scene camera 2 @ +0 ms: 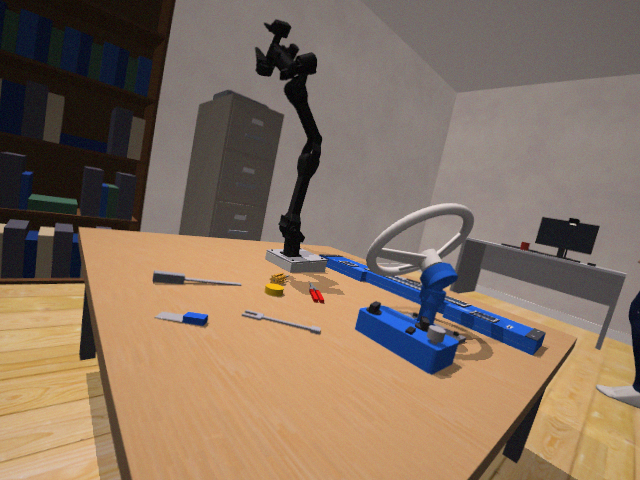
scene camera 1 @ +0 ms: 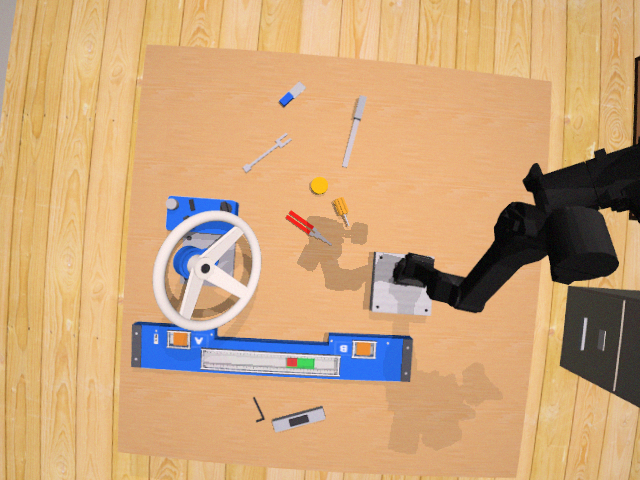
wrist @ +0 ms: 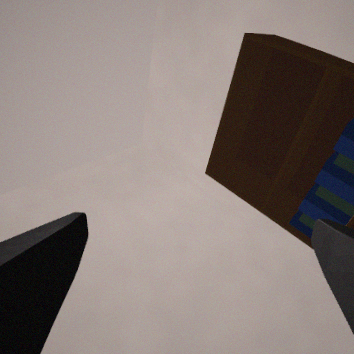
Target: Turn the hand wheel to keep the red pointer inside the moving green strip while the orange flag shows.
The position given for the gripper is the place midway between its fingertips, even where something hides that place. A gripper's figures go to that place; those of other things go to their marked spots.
Scene:
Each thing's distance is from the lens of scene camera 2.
gripper [scene camera 2: 260,35]: 1.28 m
hand wheel [scene camera 2: 430,257]: 0.79 m

